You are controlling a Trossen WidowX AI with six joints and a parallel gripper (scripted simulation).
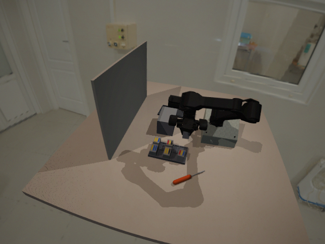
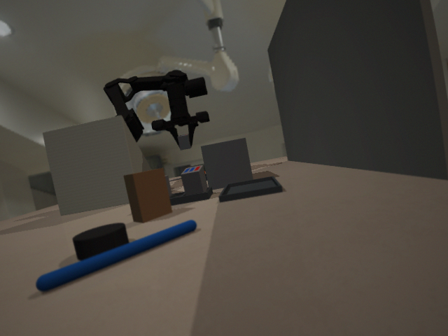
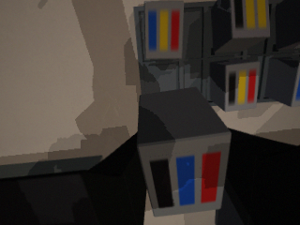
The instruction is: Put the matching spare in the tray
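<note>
Now: gripper tip 350 mm to the left of the dark shallow tray, 180 mm short of it and 120 mm above it. Round my gripper tip: mounted unit: 170 mm to the right, 140 mm ahead, 70 mm below; tall dark panel: 380 mm ahead, 170 mm to the right, 100 mm above; grey spare block: 30 mm above.
</note>
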